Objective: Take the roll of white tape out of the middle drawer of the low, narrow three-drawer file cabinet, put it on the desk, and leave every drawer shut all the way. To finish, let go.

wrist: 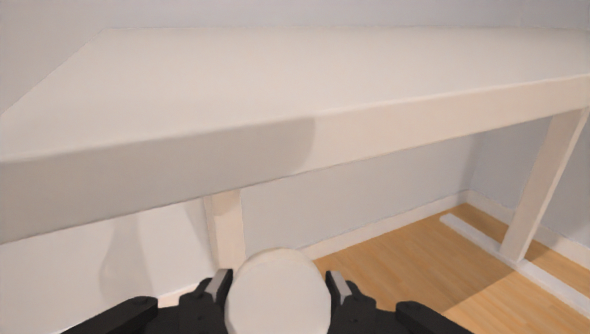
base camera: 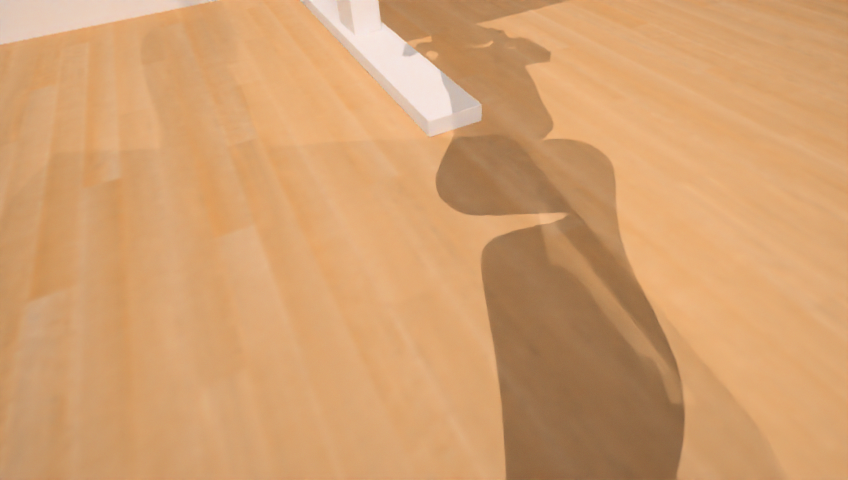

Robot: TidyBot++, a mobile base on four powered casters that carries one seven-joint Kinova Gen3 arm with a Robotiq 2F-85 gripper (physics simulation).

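Frame: origin at the arm's base, x ahead, y left, z up, level; millimetres.
Where they show: gripper, fingertip midpoint: (wrist: 278, 288).
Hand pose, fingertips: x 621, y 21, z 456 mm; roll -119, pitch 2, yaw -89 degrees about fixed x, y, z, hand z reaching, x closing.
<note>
Things, the pixels of their top centre, and the offset from my fingertips. "*": a spot on its surface instead. Level surfaces: height alone.
- white tape, middle of its top: (wrist: 277, 261) dx -11, dy +0, dz +30 mm
- white desk, its level: dz +98 mm
- desk leg, surface spot: (wrist: 229, 225) * dx +314, dy +105, dz -202 mm
- wooden floor, its level: dz -852 mm
My gripper (wrist: 278, 288) is shut on the roll of white tape (wrist: 278, 295), which shows as a pale round shape between the two fingertips at the bottom of the wrist view. The white desk (wrist: 310, 70) stands in front of the gripper, its top stretching across the upper part of the wrist view. The gripper and the tape show below the desk's front edge in that view, and I cannot tell how far they are from it. The file cabinet and its drawers do not show in either view.
A desk leg (wrist: 229, 225) shows at the left below the top, another leg (wrist: 545, 185) at the right. A white desk foot (base camera: 416, 77) lies on the wooden floor (base camera: 267, 297) in the base camera view, beside the arm's shadow. A grey wall (wrist: 350, 195) stands behind the desk.
</note>
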